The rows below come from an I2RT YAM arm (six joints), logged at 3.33 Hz.
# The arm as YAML. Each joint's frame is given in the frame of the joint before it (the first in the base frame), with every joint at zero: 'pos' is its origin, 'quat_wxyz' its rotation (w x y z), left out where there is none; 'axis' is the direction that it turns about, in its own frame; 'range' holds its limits. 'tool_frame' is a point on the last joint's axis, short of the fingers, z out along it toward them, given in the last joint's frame.
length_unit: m
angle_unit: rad
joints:
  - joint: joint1
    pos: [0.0, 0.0, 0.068]
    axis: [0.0, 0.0, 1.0]
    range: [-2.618, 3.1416]
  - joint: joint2
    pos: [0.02, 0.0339, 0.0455]
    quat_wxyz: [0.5, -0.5, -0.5, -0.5]
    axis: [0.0, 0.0, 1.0]
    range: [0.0, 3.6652]
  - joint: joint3
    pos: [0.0, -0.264, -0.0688]
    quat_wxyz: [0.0, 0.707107, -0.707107, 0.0]
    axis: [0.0, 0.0, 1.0]
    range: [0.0, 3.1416]
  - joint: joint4
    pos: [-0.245, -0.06, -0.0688]
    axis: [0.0, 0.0, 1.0]
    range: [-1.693, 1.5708]
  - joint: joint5
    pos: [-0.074, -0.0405, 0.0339]
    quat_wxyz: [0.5, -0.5, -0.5, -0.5]
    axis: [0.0, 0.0, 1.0]
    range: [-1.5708, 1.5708]
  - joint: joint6
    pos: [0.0, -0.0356, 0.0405]
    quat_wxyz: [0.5, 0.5, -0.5, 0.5]
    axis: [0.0, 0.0, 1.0]
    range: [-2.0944, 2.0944]
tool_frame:
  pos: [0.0, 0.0, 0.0]
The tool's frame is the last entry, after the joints.
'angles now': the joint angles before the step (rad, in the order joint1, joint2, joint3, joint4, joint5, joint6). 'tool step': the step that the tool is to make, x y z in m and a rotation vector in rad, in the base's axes. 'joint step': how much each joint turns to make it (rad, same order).
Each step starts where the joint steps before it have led.
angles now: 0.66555, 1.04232, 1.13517, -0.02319, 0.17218, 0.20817
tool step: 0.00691, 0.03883, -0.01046, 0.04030, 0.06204, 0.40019
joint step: 0.05365, 0.10181, 0.01745, 0.06202, -0.34208, 0.09020
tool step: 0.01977, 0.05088, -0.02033, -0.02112, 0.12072, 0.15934
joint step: 0.07076, 0.18163, 0.07421, 0.01967, -0.08843, 0.06909
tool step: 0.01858, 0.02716, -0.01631, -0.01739, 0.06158, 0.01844
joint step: 0.01671, 0.11991, 0.05190, 0.02104, -0.00377, 0.03289
